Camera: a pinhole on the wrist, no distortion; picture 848 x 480 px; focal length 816.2 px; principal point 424.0 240.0 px. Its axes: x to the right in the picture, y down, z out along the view. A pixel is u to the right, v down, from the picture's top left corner.
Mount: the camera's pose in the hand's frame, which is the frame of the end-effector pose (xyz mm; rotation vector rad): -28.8 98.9 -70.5 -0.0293 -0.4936 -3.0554
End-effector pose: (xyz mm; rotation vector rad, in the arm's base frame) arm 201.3 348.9 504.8 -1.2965 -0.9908 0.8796
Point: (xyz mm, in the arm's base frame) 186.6 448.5 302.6
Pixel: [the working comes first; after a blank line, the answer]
In the camera's frame: -100.3 -63.4 147.1

outside the picture
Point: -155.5 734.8 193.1
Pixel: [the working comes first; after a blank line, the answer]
In the camera's frame: -233.7 -44.4 586.3

99 178
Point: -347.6 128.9 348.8
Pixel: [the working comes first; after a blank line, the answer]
In the camera's frame: 392.4 117.1 485.2

outside the picture
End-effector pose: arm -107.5 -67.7 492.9 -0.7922 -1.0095 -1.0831
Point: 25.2 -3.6 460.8
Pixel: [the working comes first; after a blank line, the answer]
In the camera's frame: 3.9 -19.8 93.1

458 67
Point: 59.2 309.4 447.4
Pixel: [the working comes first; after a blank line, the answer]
In the camera's frame: 115.5 -59.0 385.1

669 115
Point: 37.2 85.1 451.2
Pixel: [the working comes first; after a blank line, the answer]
In the camera's frame: 40.4 -34.3 174.0

614 79
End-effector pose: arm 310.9 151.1 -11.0 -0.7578 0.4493 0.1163
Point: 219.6 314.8 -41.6
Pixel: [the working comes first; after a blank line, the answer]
In the camera's frame: 50.1 -21.0 143.9

708 121
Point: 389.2 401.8 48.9
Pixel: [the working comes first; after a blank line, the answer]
In the camera's frame: -51.7 76.8 300.8

284 448
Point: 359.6 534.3 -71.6
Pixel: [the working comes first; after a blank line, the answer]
In the camera's frame: -77.3 -92.4 361.5

250 31
